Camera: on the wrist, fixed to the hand. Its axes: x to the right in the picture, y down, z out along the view.
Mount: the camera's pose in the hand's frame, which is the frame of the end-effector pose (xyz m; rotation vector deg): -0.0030 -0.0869 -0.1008 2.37 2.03 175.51
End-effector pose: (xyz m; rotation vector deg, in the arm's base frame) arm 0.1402 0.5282 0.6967 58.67 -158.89 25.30
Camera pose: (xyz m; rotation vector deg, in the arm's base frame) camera 0.2034 0.4999 0.8104 151.07 62.05 -16.29
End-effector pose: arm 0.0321 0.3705 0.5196 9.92 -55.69 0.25
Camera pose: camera 0.1202 0.3000 0.4490 -79.34 -16.01 156.08
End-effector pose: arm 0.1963 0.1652 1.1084 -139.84 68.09 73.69
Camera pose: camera 0.3204 0.1807 1.1541 -51.58 -119.58 -10.16
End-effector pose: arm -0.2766 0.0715 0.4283 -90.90 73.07 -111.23
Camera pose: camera -0.3429 0.1642 0.4972 55.79 72.55 15.96
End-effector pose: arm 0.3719 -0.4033 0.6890 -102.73 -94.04 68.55
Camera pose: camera 0.4035 -0.3646 0.8124 89.35 -91.17 -33.46
